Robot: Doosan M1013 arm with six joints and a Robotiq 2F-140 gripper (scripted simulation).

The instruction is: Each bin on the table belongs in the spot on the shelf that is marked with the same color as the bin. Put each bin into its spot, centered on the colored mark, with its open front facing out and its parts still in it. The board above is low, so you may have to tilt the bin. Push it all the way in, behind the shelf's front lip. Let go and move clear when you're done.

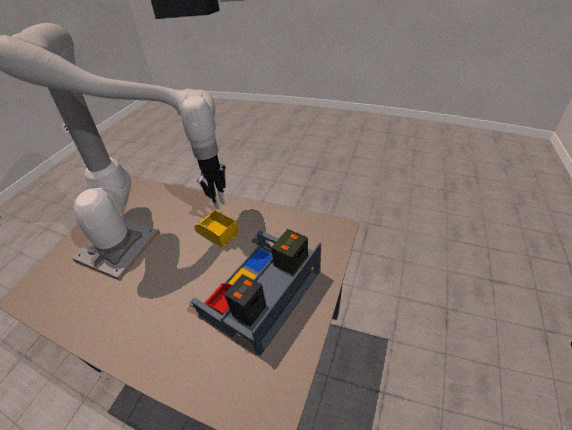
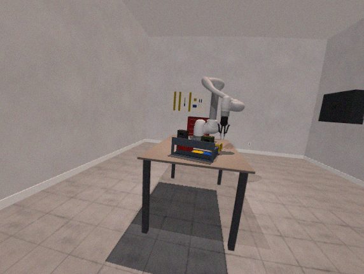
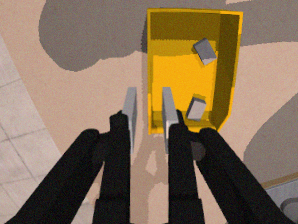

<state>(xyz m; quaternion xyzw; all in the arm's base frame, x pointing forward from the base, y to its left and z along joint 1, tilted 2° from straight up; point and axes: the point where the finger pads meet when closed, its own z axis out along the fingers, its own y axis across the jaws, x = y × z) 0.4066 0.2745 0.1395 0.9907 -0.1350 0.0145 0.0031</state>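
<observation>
Right now the yellow bin is 12 cm below my hand, 5 cm to the right of it and 2 cm behind it. Also, from my hand: red bin 36 cm to the right, 23 cm ahead, 11 cm below; then grey shelf 36 cm ahead, 27 cm to the right, 6 cm below.
</observation>
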